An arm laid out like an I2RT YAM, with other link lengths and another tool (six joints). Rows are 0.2 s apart.
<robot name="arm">
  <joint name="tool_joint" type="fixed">
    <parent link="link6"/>
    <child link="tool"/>
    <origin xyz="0.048 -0.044 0.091" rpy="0.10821 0 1.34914"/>
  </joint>
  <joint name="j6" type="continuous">
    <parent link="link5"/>
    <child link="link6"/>
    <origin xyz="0 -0.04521 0.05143" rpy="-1.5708 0 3.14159"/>
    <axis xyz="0 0 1"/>
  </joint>
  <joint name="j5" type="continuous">
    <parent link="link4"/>
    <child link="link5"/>
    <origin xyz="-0.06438 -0.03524 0.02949" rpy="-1.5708 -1.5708 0"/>
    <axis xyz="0 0 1"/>
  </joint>
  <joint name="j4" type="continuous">
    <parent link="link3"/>
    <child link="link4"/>
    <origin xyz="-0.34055 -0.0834 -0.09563"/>
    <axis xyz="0 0 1"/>
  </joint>
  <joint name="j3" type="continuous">
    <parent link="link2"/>
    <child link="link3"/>
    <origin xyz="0 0.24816 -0.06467" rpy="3.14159 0 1.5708"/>
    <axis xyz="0 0 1"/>
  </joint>
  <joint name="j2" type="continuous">
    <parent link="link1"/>
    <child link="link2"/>
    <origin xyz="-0.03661 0.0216 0.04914" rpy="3.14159 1.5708 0"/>
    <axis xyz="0 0 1"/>
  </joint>
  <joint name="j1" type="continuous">
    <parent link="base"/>
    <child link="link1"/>
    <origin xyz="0 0 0.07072" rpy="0 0 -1.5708"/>
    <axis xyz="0 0 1"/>
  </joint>
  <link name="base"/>
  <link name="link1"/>
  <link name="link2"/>
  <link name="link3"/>
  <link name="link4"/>
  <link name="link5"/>
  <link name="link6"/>
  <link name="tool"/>
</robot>
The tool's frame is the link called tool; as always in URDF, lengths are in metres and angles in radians. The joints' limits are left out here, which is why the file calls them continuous.
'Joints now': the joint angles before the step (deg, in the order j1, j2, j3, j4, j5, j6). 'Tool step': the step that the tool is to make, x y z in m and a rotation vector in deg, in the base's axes. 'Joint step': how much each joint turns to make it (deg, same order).
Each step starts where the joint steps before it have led.
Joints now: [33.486, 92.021, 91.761, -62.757, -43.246, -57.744]
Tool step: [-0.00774, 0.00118, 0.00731, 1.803, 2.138, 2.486]
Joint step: [0.001, 0.613, 1.220, -2.449, -3.503, -1.490]
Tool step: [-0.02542, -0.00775, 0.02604, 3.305, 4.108, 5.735]
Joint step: [-0.089, -0.260, 2.812, -8.874, -6.859, -5.447]
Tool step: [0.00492, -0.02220, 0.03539, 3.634, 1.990, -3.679]
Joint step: [-4.900, -1.846, 2.986, -4.317, -4.308, 0.427]
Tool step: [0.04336, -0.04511, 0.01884, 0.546, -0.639, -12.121]
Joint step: [-10.554, -1.054, 2.205, -0.002, 0.342, 2.903]
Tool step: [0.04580, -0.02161, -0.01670, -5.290, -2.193, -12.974]
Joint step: [-4.233, -0.353, -1.840, 9.123, 9.048, 8.686]
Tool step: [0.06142, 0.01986, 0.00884, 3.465, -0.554, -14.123]
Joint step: [0.000, 4.553, 3.933, 15.381, 6.244, 18.701]
